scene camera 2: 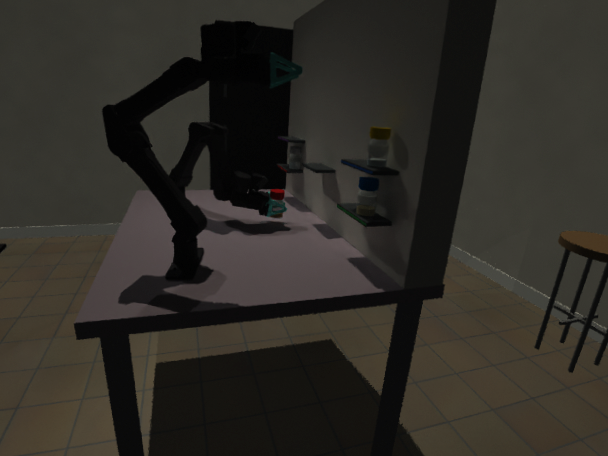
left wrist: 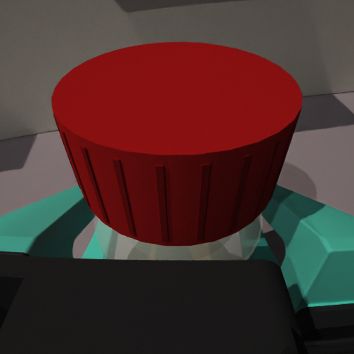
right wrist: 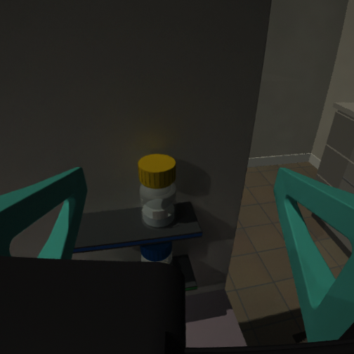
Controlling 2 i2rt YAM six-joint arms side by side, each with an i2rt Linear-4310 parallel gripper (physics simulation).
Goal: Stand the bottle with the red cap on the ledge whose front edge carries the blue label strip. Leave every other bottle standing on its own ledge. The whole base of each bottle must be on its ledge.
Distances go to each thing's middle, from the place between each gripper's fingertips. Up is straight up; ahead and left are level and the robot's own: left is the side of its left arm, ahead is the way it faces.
Right now my right hand is 230 mm short of the yellow-capped bottle (right wrist: 156,172), 20 mm to the left of it and 170 mm above it. The rest, counted from my right hand: red-capped bottle (left wrist: 177,146) (80 mm ahead, 420 mm to the left, 440 mm below).
Now: left hand 4 cm past the red-capped bottle, 1 cm to the right of it and 1 cm below it. The rest, counted from my left hand: yellow-capped bottle (44 cm to the right, 28 cm above, 11 cm ahead).
